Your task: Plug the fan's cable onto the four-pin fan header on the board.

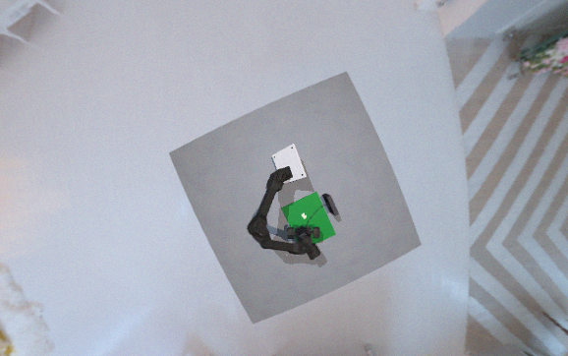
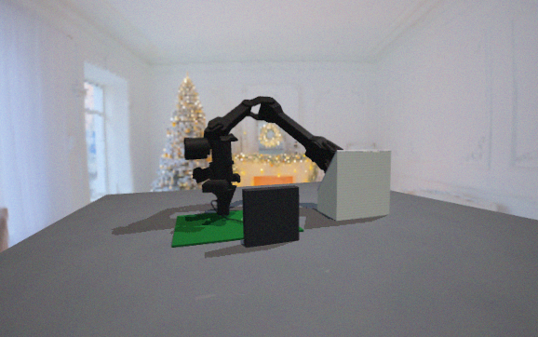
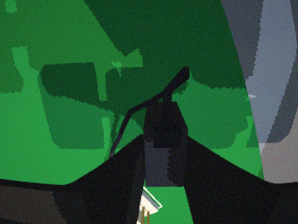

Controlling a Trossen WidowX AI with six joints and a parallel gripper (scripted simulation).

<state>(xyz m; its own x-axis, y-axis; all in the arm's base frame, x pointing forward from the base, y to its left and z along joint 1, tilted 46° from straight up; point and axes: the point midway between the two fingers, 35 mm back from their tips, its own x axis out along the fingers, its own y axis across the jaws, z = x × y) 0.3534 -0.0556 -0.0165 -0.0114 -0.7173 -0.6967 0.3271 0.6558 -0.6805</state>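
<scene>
Now: the white four-pin fan header 6 cm behind my gripper tip, 4 cm to the left of it and 2 cm below it. The rest, counted from my gripper tip: black fan plug (1 cm ahead, 1 cm above); black fan (20 cm to the left, 9 cm behind, 4 cm above); board (6 cm to the left, 4 cm below, 2 cm behind).
</scene>
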